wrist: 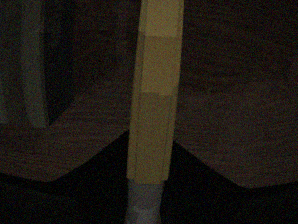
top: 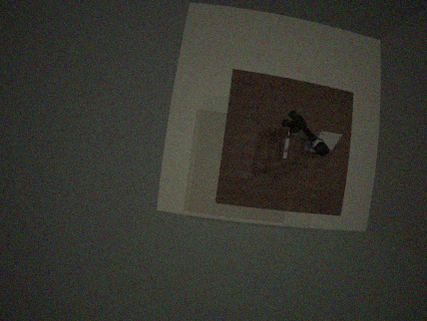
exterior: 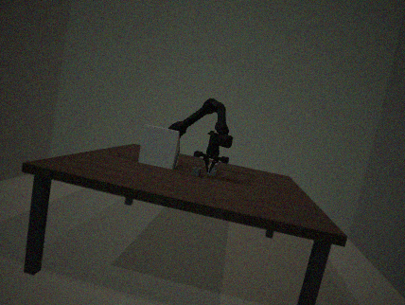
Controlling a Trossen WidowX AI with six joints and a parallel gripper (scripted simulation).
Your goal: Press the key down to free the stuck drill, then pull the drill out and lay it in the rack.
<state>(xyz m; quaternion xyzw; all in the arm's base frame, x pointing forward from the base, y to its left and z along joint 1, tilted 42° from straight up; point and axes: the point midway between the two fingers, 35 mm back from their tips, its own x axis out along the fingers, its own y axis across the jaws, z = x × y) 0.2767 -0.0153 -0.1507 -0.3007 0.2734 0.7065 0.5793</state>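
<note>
The yellow drill is 40 mm to the left of my gripper tip and 30 mm above it. The rest, counted from my gripper tip: pale grey rack: 70 mm behind, 30 mm to the left, 20 mm below.
</note>
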